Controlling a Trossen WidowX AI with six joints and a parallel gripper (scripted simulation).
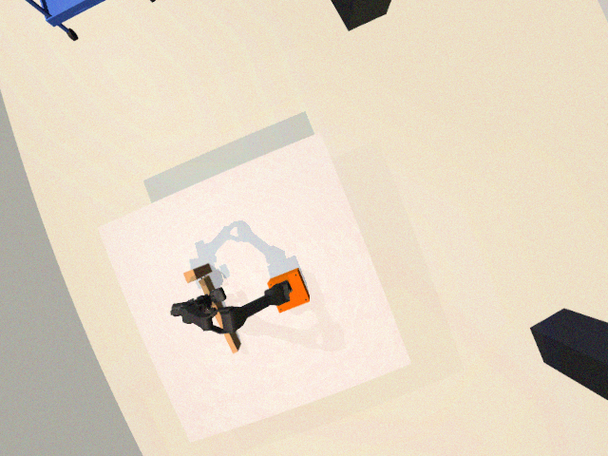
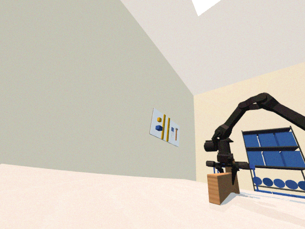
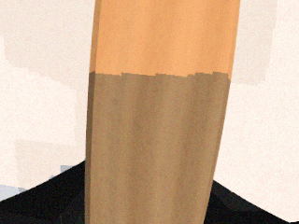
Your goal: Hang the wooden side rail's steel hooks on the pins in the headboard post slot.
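Now: gripper tip 1 cm past the wooden headboard post, 13 cm to the left of it and 4 cm below it.
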